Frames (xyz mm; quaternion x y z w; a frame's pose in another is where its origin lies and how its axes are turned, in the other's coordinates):
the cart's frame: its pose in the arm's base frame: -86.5 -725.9 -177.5 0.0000 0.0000 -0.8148 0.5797
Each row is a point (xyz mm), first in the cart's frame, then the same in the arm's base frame.
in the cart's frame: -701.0 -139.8 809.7
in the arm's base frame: 11.3 -17.8 632.2
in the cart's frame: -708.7 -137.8 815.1
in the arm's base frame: 15.7 -11.2 637.6
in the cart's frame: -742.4 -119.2 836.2
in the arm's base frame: 44.3 14.5 658.7
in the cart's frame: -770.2 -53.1 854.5
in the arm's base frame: 115.9 19.1 677.0
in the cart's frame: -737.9 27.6 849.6
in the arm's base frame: 181.5 -37.8 672.1
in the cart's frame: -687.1 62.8 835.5
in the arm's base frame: 198.1 -97.4 658.0
